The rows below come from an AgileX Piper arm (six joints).
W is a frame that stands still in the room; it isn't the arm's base.
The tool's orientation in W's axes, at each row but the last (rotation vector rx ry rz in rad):
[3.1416 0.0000 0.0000]
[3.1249 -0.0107 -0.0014]
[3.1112 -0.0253 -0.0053]
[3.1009 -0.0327 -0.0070]
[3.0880 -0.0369 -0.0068]
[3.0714 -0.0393 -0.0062]
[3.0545 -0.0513 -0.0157]
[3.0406 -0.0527 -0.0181]
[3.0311 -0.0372 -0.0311]
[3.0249 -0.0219 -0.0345]
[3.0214 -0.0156 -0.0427]
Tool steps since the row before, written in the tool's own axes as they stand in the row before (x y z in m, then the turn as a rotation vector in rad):
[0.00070 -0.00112 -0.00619 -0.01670 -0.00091 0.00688]
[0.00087 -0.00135 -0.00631 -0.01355 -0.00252 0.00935]
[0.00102 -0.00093 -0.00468 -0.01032 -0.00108 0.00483]
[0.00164 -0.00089 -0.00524 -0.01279 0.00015 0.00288]
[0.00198 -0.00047 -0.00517 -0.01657 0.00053 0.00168]
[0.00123 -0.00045 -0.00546 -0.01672 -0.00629 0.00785]
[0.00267 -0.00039 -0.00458 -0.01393 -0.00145 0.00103]
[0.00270 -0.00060 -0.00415 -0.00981 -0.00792 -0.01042]
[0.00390 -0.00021 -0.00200 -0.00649 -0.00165 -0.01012]
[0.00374 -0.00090 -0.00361 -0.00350 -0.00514 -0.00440]
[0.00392 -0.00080 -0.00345 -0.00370 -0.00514 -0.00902]
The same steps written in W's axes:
[0.00070 0.00112 0.00619 -0.01670 0.00091 -0.00688]
[0.00089 0.00145 0.00629 -0.01354 0.00246 -0.00938]
[0.00105 0.00105 0.00465 -0.01032 0.00110 -0.00483]
[0.00168 0.00107 0.00519 -0.01280 0.00000 -0.00282]
[0.00202 0.00070 0.00513 -0.01659 -0.00022 -0.00159]
[0.00127 0.00080 0.00541 -0.01659 0.00615 -0.00822]
[0.00273 0.00069 0.00451 -0.01389 0.00183 -0.00103]
[0.00278 0.00092 0.00404 -0.00939 0.00926 0.00967]
[0.00395 0.00033 0.00189 -0.00623 0.00291 0.01000]
[0.00384 0.00125 0.00340 -0.00333 0.00567 0.00385]
[0.00402 0.00116 0.00322 -0.00339 0.00622 0.00844]

